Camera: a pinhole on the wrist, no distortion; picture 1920 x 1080 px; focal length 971.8 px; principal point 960.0 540.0 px. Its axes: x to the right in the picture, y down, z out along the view. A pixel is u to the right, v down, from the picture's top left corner.
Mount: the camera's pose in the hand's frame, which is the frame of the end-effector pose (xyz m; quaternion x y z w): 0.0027 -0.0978 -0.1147 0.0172 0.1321 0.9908 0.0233
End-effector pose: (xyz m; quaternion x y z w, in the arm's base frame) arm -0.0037 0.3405 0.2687 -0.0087 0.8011 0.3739 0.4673
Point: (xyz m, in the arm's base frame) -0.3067 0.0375 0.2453
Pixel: behind the camera
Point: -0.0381 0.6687 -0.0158
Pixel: 209 331
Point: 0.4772 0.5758 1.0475
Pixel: outside the picture
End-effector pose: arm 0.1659 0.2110 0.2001 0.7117 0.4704 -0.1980 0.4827
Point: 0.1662 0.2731 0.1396
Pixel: 344 169
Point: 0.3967 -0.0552 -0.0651
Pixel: 690 442
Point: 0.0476 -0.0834 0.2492
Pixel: 1711 693
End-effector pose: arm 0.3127 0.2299 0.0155 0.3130 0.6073 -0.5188 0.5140
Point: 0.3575 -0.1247 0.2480
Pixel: 1377 886
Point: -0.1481 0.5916 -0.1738
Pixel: behind the camera
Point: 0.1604 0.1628 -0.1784
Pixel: outside the picture
